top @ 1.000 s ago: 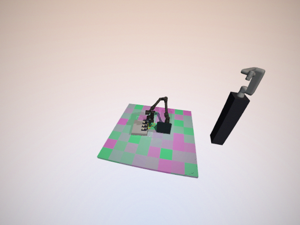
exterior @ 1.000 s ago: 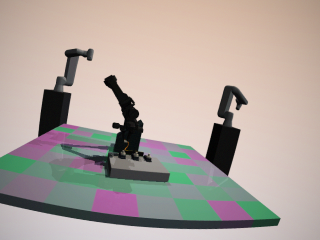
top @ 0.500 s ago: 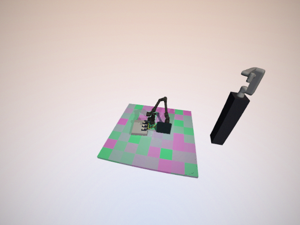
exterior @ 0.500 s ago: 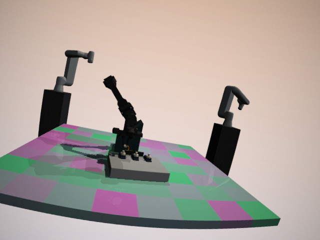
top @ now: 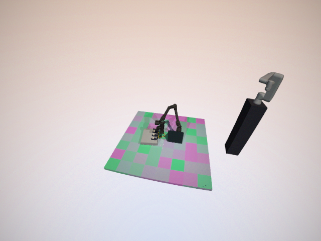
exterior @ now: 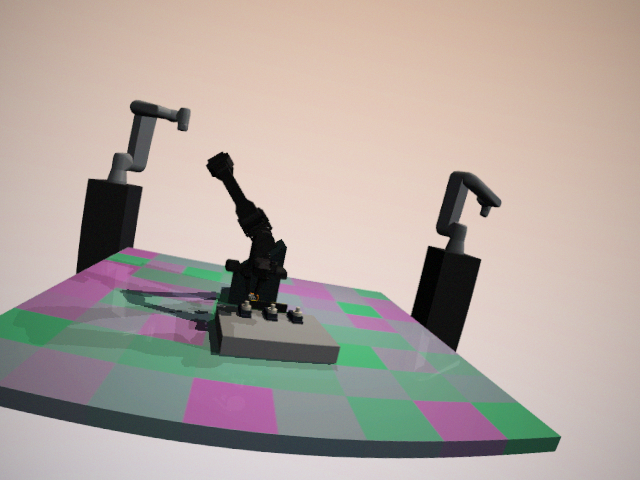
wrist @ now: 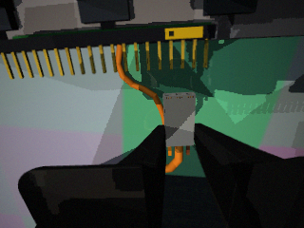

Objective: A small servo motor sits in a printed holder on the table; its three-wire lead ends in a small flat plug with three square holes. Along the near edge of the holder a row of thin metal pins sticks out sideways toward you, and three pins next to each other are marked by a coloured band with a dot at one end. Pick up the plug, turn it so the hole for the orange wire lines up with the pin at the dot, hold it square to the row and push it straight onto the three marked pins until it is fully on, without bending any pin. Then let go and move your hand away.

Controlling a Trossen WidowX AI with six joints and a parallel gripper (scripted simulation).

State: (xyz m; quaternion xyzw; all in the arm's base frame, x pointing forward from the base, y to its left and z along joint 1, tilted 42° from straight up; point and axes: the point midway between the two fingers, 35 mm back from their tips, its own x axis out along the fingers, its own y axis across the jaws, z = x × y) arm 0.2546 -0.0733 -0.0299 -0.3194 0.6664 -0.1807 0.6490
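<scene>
Right now my gripper tip is 6 cm short of the yellow band and 1 cm to the right of it. From my gripper tip the other things lie so: pin strip (5 cm to the left, 5 cm ahead, 1 cm below); grey holder (20 cm ahead, 8 cm to the left, 5 cm below).
</scene>
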